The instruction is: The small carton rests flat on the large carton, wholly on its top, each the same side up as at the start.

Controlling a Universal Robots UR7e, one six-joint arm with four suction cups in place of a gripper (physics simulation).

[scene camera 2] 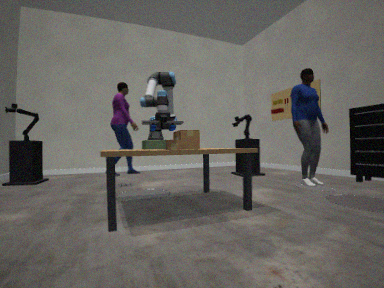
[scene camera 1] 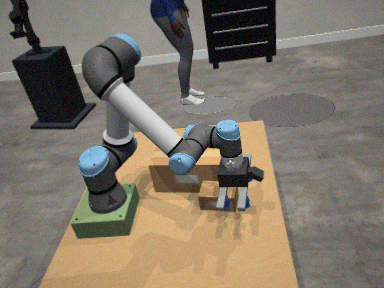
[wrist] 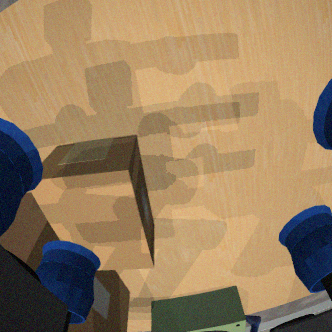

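Note:
A large carton (scene camera 1: 164, 179) rests on the table, and the wrist view shows the large carton too (wrist: 32, 230). There is also a small carton (scene camera 1: 208, 196), again visible in the wrist view (wrist: 93, 193). As for my suction head (wrist: 67, 269), it holds nothing, and the cup is 17 cm from the middle of the small carton.

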